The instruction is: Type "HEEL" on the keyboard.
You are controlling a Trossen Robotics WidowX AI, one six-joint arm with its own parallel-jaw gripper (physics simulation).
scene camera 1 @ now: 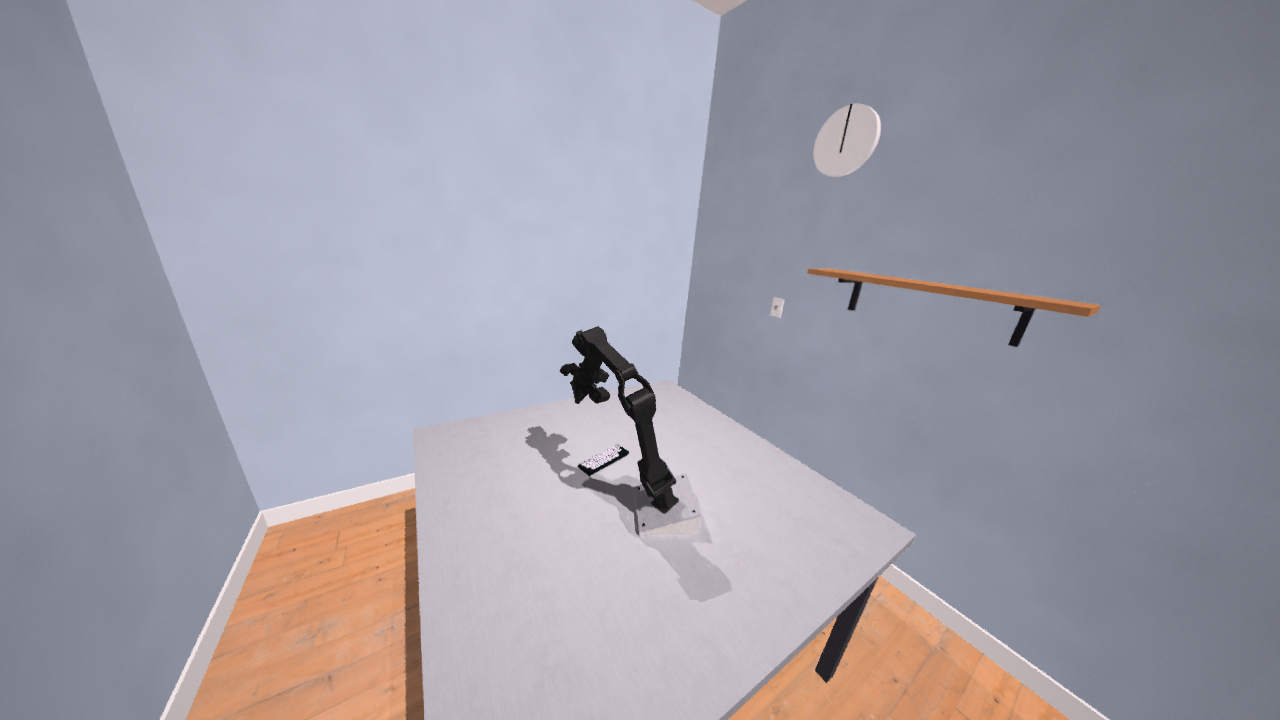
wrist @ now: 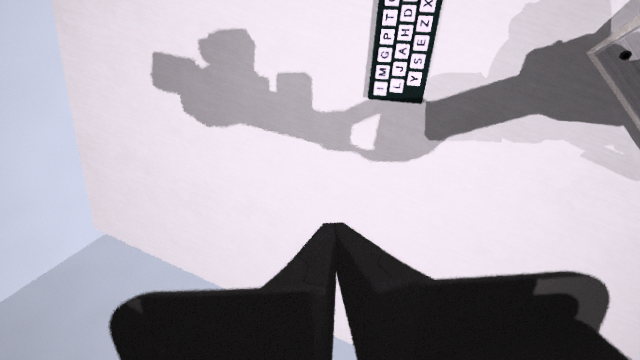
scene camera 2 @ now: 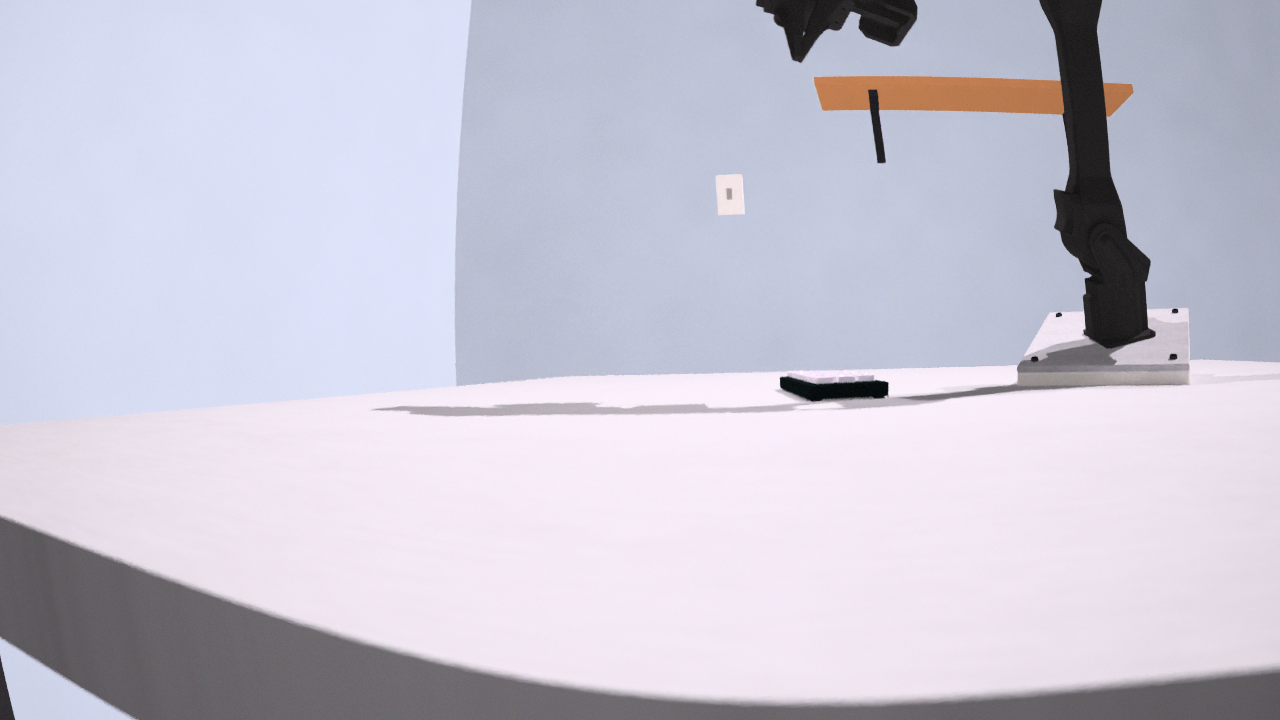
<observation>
In view: my gripper (scene camera 2: 798,59) and a dark keyboard (scene camera 2: 813,385).
My gripper also shows in scene camera 1 (scene camera 1: 576,403) and in the wrist view (wrist: 333,232).
</observation>
